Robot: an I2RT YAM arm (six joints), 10 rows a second.
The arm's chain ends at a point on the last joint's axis. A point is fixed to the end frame.
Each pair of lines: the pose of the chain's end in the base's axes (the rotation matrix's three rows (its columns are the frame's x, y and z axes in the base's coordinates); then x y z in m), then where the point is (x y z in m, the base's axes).
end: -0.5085 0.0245 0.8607; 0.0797 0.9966 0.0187; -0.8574 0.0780 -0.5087; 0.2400 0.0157 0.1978
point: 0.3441 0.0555 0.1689
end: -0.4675 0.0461 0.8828; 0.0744 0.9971 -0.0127; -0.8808 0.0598 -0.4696; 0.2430 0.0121 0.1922
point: 0.3492 0.0488 0.1673
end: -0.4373 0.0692 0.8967; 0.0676 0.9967 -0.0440; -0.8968 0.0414 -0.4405; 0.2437 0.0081 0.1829
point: 0.3516 0.0417 0.1607
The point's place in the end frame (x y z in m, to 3 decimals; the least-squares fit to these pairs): -0.025 0.040 0.105
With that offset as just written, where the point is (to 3 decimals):
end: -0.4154 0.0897 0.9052; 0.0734 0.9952 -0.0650; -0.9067 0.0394 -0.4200; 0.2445 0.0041 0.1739
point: 0.354 0.035 0.154
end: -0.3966 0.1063 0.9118; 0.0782 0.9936 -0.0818; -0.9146 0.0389 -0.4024; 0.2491 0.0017 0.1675
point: 0.359 0.031 0.150
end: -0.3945 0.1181 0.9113; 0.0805 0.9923 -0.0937; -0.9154 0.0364 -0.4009; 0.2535 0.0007 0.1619
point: 0.364 0.029 0.144
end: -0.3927 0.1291 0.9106; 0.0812 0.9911 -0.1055; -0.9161 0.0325 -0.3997; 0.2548 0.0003 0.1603
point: 0.365 0.027 0.143
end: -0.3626 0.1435 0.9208; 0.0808 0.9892 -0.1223; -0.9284 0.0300 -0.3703; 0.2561 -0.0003 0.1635
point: 0.368 0.024 0.149
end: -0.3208 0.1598 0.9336; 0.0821 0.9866 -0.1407; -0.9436 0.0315 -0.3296; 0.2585 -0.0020 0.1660
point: 0.371 0.021 0.156
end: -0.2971 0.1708 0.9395; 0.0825 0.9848 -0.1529; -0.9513 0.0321 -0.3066; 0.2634 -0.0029 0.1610
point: 0.376 0.018 0.154
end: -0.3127 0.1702 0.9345; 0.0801 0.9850 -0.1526; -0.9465 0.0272 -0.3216; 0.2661 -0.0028 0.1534
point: 0.379 0.019 0.144
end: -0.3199 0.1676 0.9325; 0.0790 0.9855 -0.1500; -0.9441 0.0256 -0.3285; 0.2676 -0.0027 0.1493
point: 0.380 0.019 0.139
